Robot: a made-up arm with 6 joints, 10 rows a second.
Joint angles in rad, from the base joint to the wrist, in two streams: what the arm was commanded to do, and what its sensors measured. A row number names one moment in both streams.
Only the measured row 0 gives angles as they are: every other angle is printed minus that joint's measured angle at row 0.
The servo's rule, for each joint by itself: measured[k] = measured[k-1] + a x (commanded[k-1-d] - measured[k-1]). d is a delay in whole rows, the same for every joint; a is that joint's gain. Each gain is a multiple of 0.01, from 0.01 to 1. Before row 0 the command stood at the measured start. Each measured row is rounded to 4 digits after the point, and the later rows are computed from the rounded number. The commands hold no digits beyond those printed.
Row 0, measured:
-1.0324, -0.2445, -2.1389, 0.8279, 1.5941, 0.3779
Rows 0 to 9, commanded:
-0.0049, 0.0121, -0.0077, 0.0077, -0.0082, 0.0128
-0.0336, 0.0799, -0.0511, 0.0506, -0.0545, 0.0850
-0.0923, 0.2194, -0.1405, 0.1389, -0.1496, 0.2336
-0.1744, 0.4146, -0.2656, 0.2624, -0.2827, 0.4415
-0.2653, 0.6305, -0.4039, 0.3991, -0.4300, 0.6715
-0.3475, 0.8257, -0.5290, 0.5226, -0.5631, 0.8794
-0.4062, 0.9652, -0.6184, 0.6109, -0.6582, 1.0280
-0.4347, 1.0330, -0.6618, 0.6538, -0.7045, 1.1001
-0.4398, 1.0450, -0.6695, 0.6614, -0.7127, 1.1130
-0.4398, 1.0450, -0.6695, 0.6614, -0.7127, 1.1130
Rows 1 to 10, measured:
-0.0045, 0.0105, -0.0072, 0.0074, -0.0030, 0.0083
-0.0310, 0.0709, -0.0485, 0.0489, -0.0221, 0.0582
-0.0868, 0.2001, -0.1350, 0.1353, -0.0693, 0.1722
-0.1665, 0.3867, -0.2578, 0.2573, -0.1483, 0.3472
-0.2564, 0.5988, -0.3951, 0.3934, -0.2525, 0.5580
-0.3393, 0.7962, -0.5210, 0.5174, -0.3674, 0.7669
-0.4002, 0.9432, -0.6126, 0.6072, -0.4750, 0.9366
-0.4316, 1.0213, -0.6588, 0.6519, -0.5599, 1.0429
-0.4391, 1.0419, -0.6689, 0.6610, -0.6164, 1.0885
-0.4397, 1.0446, -0.6695, 0.6614, -0.6520, 1.1044
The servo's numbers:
d 0
a 0.91 0.87 0.94 0.96 0.37 0.65

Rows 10 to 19, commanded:
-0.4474, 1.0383, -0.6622, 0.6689, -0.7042, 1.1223
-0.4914, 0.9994, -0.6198, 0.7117, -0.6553, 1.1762
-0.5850, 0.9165, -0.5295, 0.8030, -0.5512, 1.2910
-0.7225, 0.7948, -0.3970, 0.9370, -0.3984, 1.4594
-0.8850, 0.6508, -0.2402, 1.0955, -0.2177, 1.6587
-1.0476, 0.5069, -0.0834, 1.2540, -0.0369, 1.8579
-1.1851, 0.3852, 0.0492, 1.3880, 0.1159, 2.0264
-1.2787, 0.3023, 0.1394, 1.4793, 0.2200, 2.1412
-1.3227, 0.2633, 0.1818, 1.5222, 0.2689, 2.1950
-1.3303, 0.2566, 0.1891, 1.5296, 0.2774, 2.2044
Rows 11 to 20, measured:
-0.4467, 1.0391, -0.6626, 0.6686, -0.6713, 1.1160
-0.4874, 1.0046, -0.6224, 0.7100, -0.6654, 1.1551
-0.5762, 0.9280, -0.5351, 0.7993, -0.6231, 1.2434
-0.7093, 0.8121, -0.4053, 0.9315, -0.5400, 1.3838
-0.8692, 0.6718, -0.2501, 1.0889, -0.4207, 1.5625
-1.0315, 0.5283, -0.0934, 1.2474, -0.2787, 1.7545
-1.1713, 0.4038, 0.0406, 1.3824, -0.1327, 1.9312
-1.2690, 0.3155, 0.1335, 1.4754, -0.0022, 2.0677
-1.3179, 0.2701, 0.1789, 1.5203, 0.0981, 2.1504
-1.3292, 0.2584, 0.1885, 1.5292, 0.1644, 2.1855

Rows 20 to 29, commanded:
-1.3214, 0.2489, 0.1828, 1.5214, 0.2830, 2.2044
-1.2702, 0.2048, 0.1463, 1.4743, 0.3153, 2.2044
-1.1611, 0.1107, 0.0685, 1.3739, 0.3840, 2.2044
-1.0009, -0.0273, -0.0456, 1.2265, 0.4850, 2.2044
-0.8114, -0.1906, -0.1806, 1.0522, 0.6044, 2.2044
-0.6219, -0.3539, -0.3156, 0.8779, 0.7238, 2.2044
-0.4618, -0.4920, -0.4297, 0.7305, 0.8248, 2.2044
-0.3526, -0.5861, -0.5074, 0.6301, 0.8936, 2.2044
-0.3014, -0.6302, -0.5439, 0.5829, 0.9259, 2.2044
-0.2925, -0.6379, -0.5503, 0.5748, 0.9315, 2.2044
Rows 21 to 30, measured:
-1.3221, 0.2501, 0.1831, 1.5217, 0.2083, 2.1978
-1.2749, 0.2107, 0.1485, 1.4762, 0.2479, 2.2021
-1.1713, 0.1237, 0.0733, 1.3780, 0.2983, 2.2036
-1.0162, -0.0077, -0.0385, 1.2326, 0.3674, 2.2041
-0.8298, -0.1668, -0.1721, 1.0594, 0.4551, 2.2043
-0.6406, -0.3296, -0.3070, 0.8852, 0.5545, 2.2044
-0.4779, -0.4709, -0.4223, 0.7367, 0.6545, 2.2044
-0.3639, -0.5711, -0.5023, 0.6344, 0.7430, 2.2044
-0.3070, -0.6225, -0.5414, 0.5850, 0.8107, 2.2044
-0.2938, -0.6359, -0.5498, 0.5752, 0.8554, 2.2044

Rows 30 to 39, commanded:
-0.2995, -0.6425, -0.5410, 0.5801, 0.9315, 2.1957
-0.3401, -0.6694, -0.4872, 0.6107, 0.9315, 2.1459
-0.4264, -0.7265, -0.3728, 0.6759, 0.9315, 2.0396
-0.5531, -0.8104, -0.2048, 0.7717, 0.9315, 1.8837
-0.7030, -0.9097, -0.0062, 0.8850, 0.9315, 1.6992
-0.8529, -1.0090, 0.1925, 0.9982, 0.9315, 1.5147
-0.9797, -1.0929, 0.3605, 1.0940, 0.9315, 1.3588
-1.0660, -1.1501, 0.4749, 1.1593, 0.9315, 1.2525
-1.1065, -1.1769, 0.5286, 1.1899, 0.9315, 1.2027
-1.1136, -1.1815, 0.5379, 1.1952, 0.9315, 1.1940
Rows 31 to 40, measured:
-0.2990, -0.6416, -0.5415, 0.5799, 0.8836, 2.1987
-0.3364, -0.6658, -0.4905, 0.6095, 0.9013, 2.1644
-0.4183, -0.7186, -0.3799, 0.6732, 0.9125, 2.0833
-0.5410, -0.7985, -0.2153, 0.7678, 0.9195, 1.9536
-0.6884, -0.8952, -0.0187, 0.8803, 0.9239, 1.7882
-0.8381, -0.9942, 0.1798, 0.9935, 0.9267, 1.6104
-0.9670, -1.0801, 0.3497, 1.0900, 0.9285, 1.4469
-1.0571, -1.1410, 0.4674, 1.1565, 0.9296, 1.3205
-1.1021, -1.1722, 0.5249, 1.1886, 0.9303, 1.2439
-1.1126, -1.1803, 0.5371, 1.1949, 0.9307, 1.2115

